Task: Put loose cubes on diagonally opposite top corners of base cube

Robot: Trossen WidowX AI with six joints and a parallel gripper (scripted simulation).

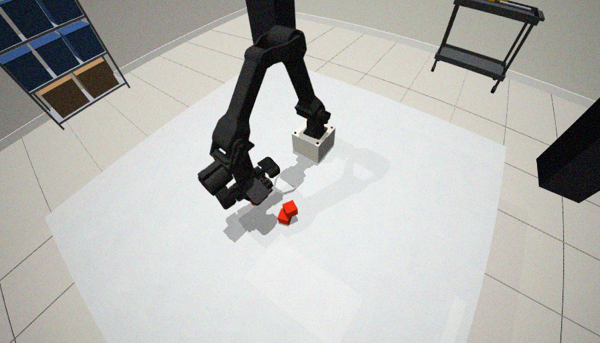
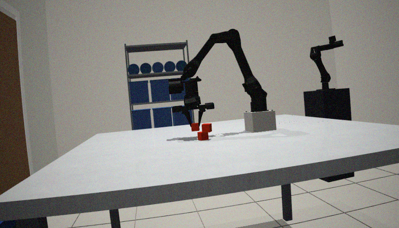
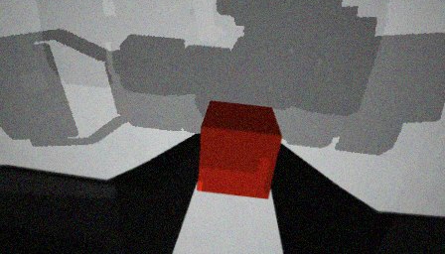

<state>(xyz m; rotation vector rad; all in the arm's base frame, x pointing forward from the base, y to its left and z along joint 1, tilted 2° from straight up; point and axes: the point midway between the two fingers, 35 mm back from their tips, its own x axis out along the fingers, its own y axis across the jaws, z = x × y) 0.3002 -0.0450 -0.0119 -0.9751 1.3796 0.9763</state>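
My gripper tip is now 20 mm past the red cube and 120 mm to the right of it.
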